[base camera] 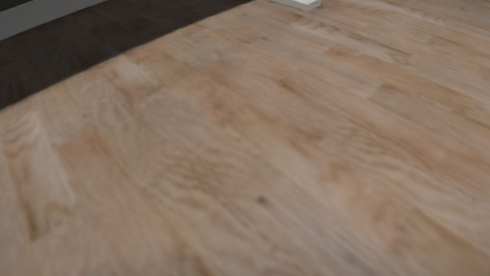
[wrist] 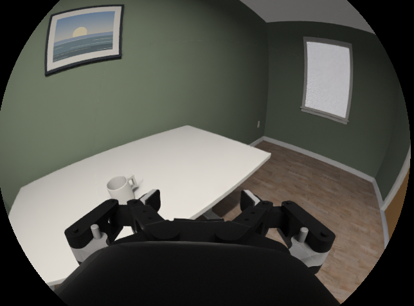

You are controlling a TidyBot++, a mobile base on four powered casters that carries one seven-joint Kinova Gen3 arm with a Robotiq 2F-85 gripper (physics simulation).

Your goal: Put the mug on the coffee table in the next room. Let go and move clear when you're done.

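Frame: origin at the arm's base, x right, y ahead, z up, level; centimetres.
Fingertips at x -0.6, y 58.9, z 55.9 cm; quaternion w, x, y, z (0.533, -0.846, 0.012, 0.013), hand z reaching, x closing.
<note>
A point is followed by its place in that frame.
A white mug [wrist: 120, 188] stands upright on a white table [wrist: 175, 155] in the wrist view, left of the middle, with its handle toward the right. My gripper [wrist: 199, 199] is open, with nothing between its fingers. The mug is beyond and to the left of the left finger, apart from it as far as the view shows, and the gripper's left side hides part of the mug's base. The coffee table does not show in either view.
A framed picture [wrist: 85, 37] hangs on the green wall behind the table. A window [wrist: 327, 80] is in the far wall. An orange-brown panel [wrist: 399, 205] shows at the right edge. In the base view, a white foot piece [base camera: 302, 4] @(z -37.7, x 20.1, y 102.8 cm) lies on the wooden floor [base camera: 260, 140] @(z -39.7, x 1.9, y 43.3 cm).
</note>
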